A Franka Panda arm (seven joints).
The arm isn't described. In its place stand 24 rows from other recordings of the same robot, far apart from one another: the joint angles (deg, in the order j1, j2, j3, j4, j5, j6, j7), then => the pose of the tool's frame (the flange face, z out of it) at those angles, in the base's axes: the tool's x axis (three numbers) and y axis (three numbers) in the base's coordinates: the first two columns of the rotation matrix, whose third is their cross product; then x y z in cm.
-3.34 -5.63 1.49 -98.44 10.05 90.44 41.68 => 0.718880, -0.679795, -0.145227, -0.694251, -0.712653, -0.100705, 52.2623, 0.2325, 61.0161
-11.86 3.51 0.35 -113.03 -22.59 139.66 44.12 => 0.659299, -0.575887, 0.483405, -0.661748, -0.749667, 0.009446, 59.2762, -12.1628, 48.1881
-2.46 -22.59 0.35 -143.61 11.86 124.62 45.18 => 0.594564, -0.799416, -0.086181, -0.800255, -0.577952, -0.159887, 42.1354, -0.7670, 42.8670
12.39 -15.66 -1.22 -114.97 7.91 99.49 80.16 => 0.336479, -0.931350, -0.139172, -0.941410, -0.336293, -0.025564, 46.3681, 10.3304, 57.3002
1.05 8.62 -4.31 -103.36 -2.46 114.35 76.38 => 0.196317, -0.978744, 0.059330, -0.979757, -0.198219, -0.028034, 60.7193, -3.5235, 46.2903
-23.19 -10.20 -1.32 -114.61 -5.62 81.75 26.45 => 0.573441, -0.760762, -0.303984, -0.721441, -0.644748, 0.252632, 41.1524, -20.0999, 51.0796
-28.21 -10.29 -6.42 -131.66 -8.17 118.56 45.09 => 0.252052, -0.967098, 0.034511, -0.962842, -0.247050, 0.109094, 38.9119, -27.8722, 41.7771
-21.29 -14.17 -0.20 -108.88 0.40 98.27 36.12 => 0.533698, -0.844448, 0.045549, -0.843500, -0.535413, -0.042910, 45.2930, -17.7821, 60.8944
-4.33 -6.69 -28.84 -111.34 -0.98 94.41 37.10 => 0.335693, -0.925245, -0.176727, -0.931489, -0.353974, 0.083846, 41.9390, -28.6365, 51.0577
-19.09 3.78 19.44 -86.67 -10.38 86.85 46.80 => 0.687821, -0.721929, 0.075633, -0.723550, -0.673538, 0.151070, 56.7995, -2.3200, 61.3491
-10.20 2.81 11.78 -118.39 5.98 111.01 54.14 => 0.554798, -0.811255, -0.184564, -0.813127, -0.575677, 0.086142, 53.6522, 2.1159, 39.6280
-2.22 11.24 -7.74 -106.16 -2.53 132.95 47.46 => 0.535005, -0.813051, 0.229604, -0.805027, -0.573054, -0.153431, 62.5754, -10.6074, 44.4998
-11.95 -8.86 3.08 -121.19 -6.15 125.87 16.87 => 0.894612, -0.369348, 0.251497, -0.389967, -0.920130, 0.035873, 52.3360, -8.4389, 50.5025
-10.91 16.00 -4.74 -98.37 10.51 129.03 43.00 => 0.428535, -0.899751, 0.082499, -0.858420, -0.433930, -0.273533, 64.0600, -16.9240, 45.0352
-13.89 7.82 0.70 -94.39 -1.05 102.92 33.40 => 0.689934, -0.723615, 0.019273, -0.723823, -0.689953, 0.006755, 59.0358, -14.0355, 52.8372
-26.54 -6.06 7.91 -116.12 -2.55 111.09 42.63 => 0.493997, -0.868014, 0.050193, -0.869462, -0.493069, 0.030300, 49.9780, -16.9613, 49.5887
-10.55 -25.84 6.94 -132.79 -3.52 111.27 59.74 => 0.453309, -0.881592, 0.131558, -0.889013, -0.457856, -0.004903, 42.3505, -2.6165, 51.9125
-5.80 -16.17 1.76 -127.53 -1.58 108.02 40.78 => 0.714157, -0.699639, -0.021993, -0.697357, -0.713845, 0.064171, 45.9313, -3.3763, 48.4479
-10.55 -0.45 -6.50 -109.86 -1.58 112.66 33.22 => 0.645301, -0.761486, 0.061038, -0.762477, -0.646939, -0.009950, 53.8214, -16.7084, 49.7990
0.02 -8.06 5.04 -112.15 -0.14 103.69 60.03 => 0.573768, -0.818969, 0.008964, -0.818994, -0.573634, 0.013856, 51.5093, 4.7467, 53.6079
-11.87 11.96 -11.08 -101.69 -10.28 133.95 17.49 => 0.776990, -0.501494, 0.380514, -0.571610, -0.815269, 0.092723, 60.0964, -24.8339, 47.9442
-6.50 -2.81 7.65 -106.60 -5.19 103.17 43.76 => 0.750242, -0.658757, 0.056367, -0.661110, -0.746364, 0.076642, 54.6530, 0.4580, 53.3451
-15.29 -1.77 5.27 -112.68 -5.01 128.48 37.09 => 0.669883, -0.683614, 0.289704, -0.685244, -0.719460, -0.113216, 56.7956, -10.2421, 51.6005
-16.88 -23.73 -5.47 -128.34 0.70 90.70 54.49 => 0.219477, -0.958621, -0.181317, -0.953593, -0.250052, 0.167735, 36.9769, -15.4610, 51.2691
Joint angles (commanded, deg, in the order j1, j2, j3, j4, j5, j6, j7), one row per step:
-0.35, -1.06, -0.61, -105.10, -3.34, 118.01, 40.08
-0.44, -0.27, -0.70, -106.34, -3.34, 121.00, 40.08
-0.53, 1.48, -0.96, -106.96, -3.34, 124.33, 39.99
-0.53, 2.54, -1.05, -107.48, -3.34, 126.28, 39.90
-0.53, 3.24, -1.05, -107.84, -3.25, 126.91, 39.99
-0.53, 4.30, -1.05, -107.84, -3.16, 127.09, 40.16
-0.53, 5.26, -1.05, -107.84, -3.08, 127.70, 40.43
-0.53, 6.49, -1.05, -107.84, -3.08, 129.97, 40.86
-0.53, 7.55, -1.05, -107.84, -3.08, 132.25, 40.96
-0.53, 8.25, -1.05, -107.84, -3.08, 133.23, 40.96
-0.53, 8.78, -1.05, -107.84, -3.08, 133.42, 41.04
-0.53, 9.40, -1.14, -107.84, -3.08, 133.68, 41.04
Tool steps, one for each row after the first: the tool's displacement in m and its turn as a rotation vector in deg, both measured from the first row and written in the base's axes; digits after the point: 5 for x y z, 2 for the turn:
0.00499, -0.00150, -0.01312, 0.02, -0.96, -0.01
0.01441, -0.00478, -0.03003, 0.00, -1.91, -0.09
0.01934, -0.00551, -0.04178, -0.01, -2.27, 0.02
0.02150, -0.00540, -0.05103, 0.11, -1.84, -0.07
0.02481, -0.00536, -0.06184, 0.24, -0.98, -0.26
0.02828, -0.00528, -0.07082, 0.38, -0.64, -0.52
0.03461, -0.00510, -0.07949, 0.50, -1.70, -0.82
0.04030, -0.00491, -0.08638, 0.53, -2.92, -0.79
0.04323, -0.00483, -0.09201, 0.54, -3.20, -0.74
0.04466, -0.00482, -0.09740, 0.56, -2.86, -0.81
0.04629, -0.00575, -0.10365, 0.55, -2.50, -0.89

